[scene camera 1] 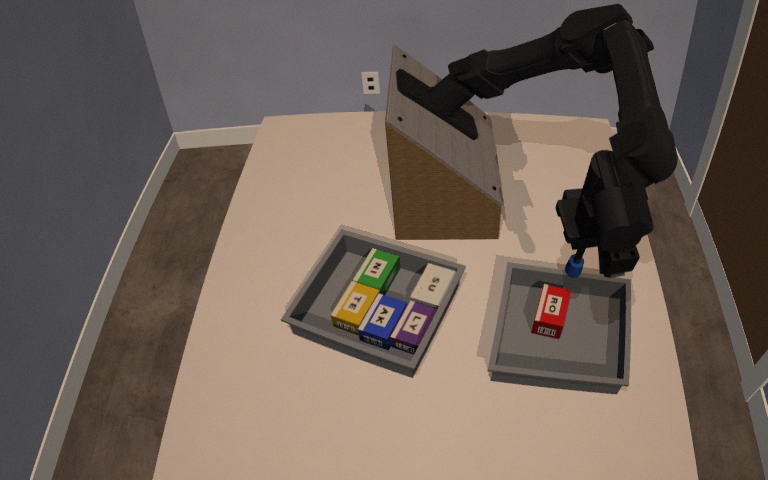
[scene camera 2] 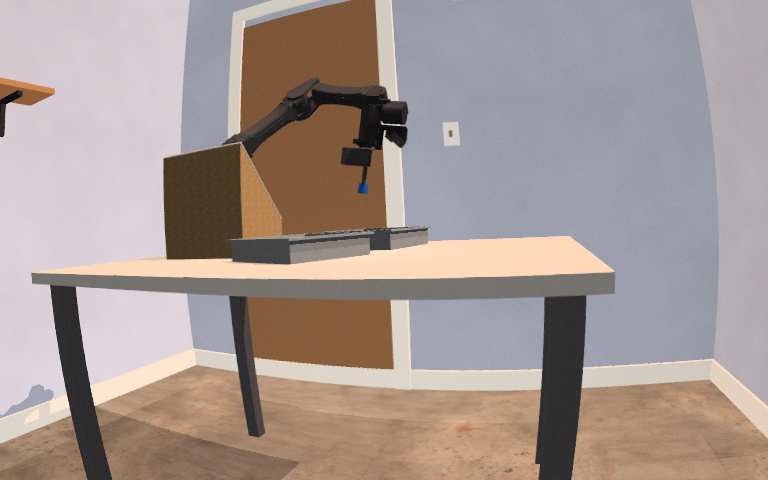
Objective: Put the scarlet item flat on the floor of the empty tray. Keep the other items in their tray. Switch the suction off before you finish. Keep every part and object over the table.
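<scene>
The scarlet box, labelled RO, lies flat on the floor of the right grey tray, left of that tray's middle, with its label up. My suction cup, small and blue, hangs well above the trays with nothing on it; in scene camera 1 it shows over the right tray's back rim, apart from the scarlet box. The left grey tray holds the green box, yellow box, blue box, purple box and white box. The boxes are hidden in scene camera 2.
A wooden wedge stand carries the arm's base behind the trays. The table has its right edge a little beyond the right tray. The arm reaches over the table's right side.
</scene>
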